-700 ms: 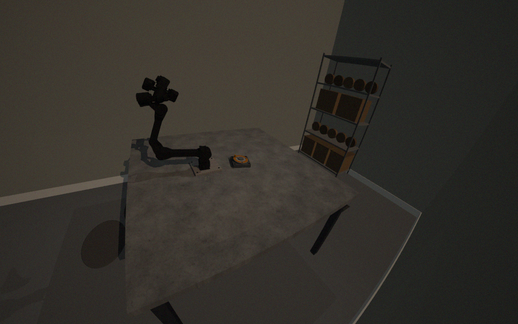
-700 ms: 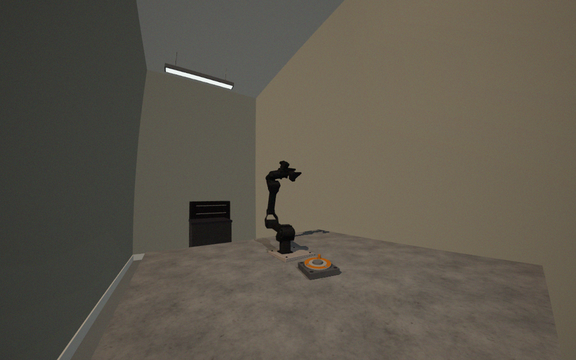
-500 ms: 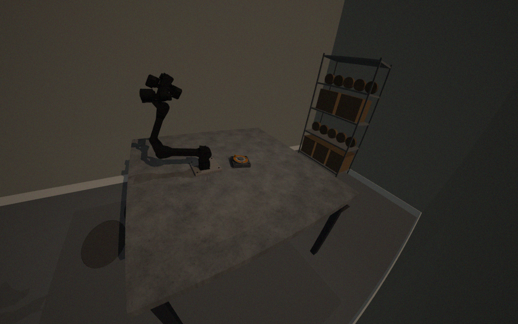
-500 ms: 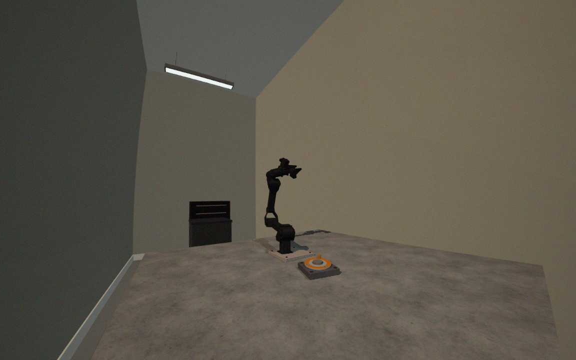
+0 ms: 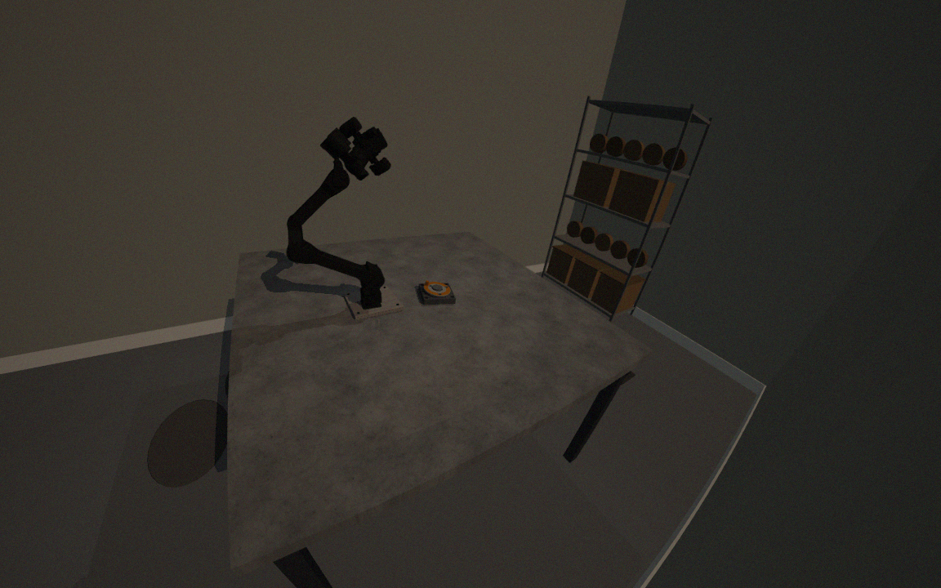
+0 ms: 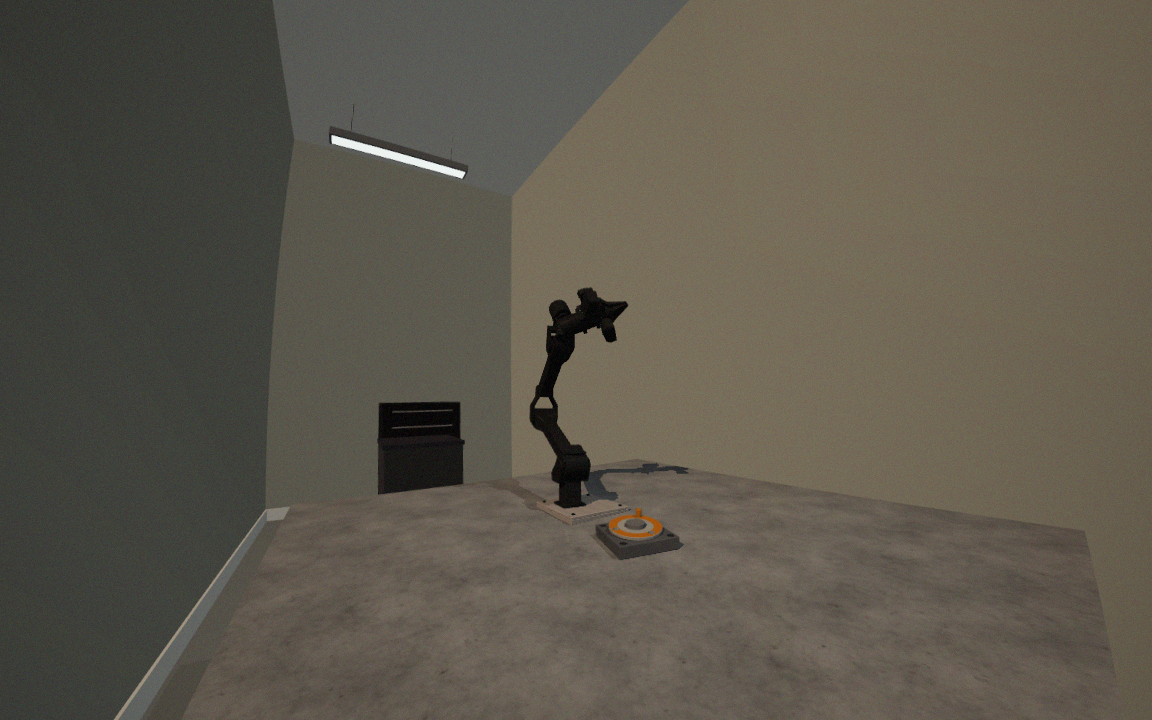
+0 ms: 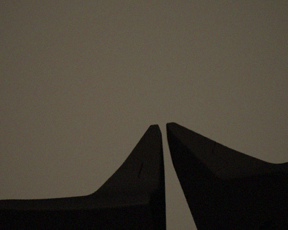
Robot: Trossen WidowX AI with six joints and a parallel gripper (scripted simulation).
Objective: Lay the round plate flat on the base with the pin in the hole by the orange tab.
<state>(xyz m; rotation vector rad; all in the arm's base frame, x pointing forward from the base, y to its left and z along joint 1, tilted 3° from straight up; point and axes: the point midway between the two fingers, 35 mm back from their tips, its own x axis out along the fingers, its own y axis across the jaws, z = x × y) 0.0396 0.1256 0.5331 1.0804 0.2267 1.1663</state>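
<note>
My gripper tip is now 52 cm above the round orange plate, 21 cm short of it and 14 cm to the left of it. Round my gripper tip: square grey base 53 cm below, 22 cm ahead, 16 cm to the right.
</note>
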